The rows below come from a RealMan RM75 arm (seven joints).
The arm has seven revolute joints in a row. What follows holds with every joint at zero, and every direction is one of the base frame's. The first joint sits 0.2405 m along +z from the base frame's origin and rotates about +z. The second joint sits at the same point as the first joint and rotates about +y. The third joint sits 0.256 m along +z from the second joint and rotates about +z. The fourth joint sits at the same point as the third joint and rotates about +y. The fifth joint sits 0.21 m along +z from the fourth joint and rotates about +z. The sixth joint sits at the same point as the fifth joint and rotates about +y. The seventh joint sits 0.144 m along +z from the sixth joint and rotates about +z. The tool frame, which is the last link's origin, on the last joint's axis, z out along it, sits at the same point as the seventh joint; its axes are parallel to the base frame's.
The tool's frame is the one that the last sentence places.
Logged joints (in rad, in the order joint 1, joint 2, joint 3, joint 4, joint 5, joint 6, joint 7), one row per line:
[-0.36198, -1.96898, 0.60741, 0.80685, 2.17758, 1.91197, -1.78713]
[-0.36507, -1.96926, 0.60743, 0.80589, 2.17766, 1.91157, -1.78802]
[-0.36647, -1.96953, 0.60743, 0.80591, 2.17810, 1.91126, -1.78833]
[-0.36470, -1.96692, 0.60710, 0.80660, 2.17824, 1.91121, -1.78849]
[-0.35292, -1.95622, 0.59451, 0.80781, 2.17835, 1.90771, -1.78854]
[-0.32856, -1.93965, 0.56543, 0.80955, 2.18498, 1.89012, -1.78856]
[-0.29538, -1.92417, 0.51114, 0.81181, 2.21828, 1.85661, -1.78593]
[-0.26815, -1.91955, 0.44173, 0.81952, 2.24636, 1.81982, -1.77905]
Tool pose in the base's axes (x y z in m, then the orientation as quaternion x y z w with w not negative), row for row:
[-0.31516, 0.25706, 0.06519, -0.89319, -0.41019, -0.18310, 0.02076]
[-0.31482, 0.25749, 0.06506, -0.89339, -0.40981, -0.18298, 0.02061]
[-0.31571, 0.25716, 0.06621, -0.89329, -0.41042, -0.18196, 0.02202]
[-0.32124, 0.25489, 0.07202, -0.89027, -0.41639, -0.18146, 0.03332]
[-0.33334, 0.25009, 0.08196, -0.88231, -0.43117, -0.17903, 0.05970]
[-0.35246, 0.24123, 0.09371, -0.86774, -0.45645, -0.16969, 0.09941]
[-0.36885, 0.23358, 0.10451, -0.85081, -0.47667, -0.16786, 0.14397]
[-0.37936, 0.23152, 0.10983, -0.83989, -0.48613, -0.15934, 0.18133]
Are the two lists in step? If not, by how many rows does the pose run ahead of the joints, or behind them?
The pose runs 1 row ahead of the joints: the pose in row i belongs to the joints in row i + 1.
